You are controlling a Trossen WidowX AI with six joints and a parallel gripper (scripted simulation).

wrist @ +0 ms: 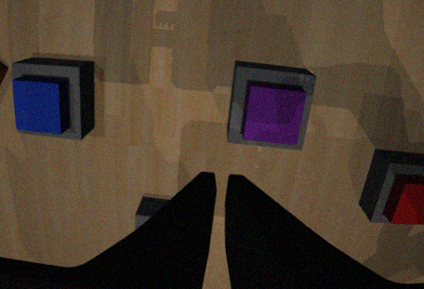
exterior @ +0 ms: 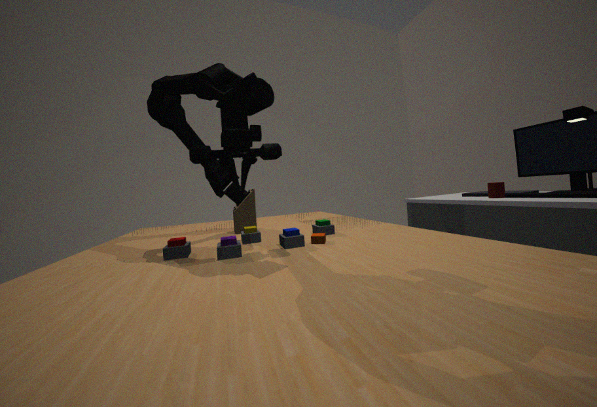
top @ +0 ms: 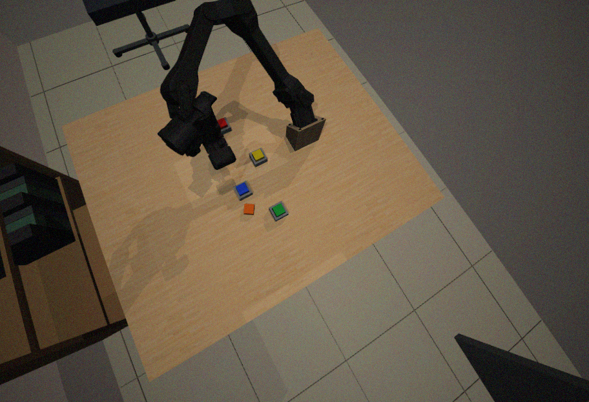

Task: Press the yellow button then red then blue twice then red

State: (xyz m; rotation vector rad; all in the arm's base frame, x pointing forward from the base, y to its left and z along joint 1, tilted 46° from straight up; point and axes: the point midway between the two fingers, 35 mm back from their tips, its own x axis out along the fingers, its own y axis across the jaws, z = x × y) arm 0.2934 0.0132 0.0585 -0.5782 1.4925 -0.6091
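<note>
Now: the red button 6 cm behind my gripper tip, 14 cm to the right of it and 10 cm below it. From my gripper tip the other things lie so: purple button (3 cm to the right, 10 cm below); blue button (1 cm behind, 11 cm to the left, 10 cm below); yellow button (11 cm behind, 3 cm to the left, 10 cm below).
</note>
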